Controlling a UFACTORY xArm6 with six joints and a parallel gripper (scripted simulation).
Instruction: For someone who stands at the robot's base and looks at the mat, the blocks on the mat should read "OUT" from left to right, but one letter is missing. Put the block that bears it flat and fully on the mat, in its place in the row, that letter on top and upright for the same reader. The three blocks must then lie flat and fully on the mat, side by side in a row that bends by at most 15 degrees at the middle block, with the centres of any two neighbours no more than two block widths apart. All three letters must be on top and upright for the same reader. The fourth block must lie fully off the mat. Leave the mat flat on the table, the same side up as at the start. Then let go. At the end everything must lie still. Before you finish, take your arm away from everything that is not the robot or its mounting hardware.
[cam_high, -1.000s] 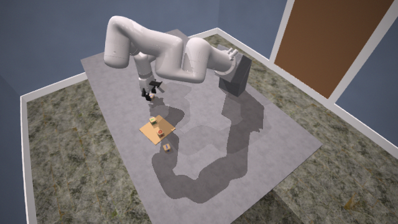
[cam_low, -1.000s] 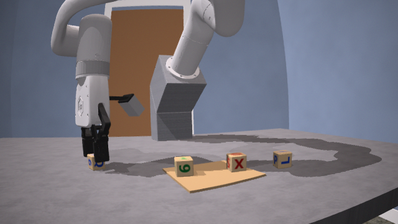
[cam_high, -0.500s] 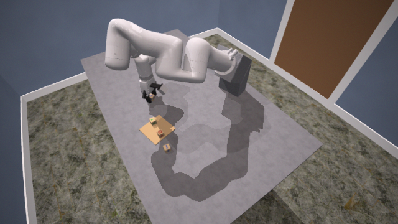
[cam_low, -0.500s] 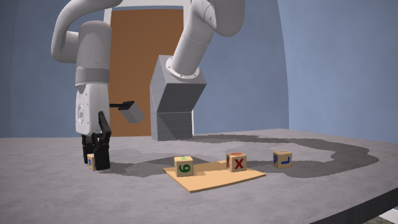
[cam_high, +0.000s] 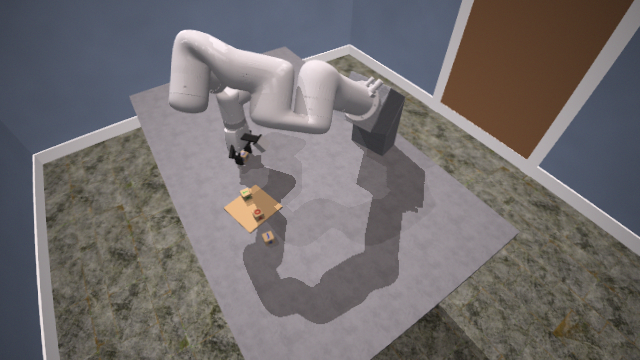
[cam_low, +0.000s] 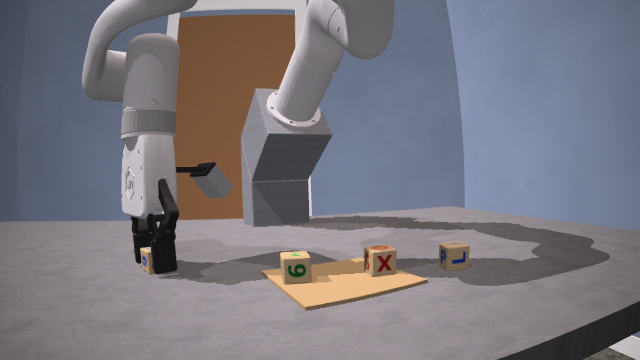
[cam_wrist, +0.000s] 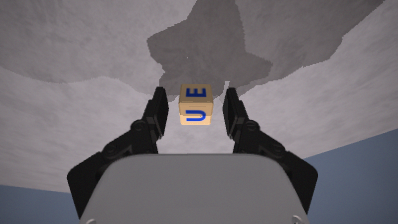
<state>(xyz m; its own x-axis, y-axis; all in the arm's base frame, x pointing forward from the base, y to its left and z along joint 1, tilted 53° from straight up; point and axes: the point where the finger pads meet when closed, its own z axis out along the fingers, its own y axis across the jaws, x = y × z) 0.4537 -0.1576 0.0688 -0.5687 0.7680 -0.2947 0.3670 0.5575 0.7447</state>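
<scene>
My hand is 240 mm to the right of the tan mat, 20 mm above it and 10 mm past it. Round my hand: block 280 mm to the left, 20 mm behind.
</scene>
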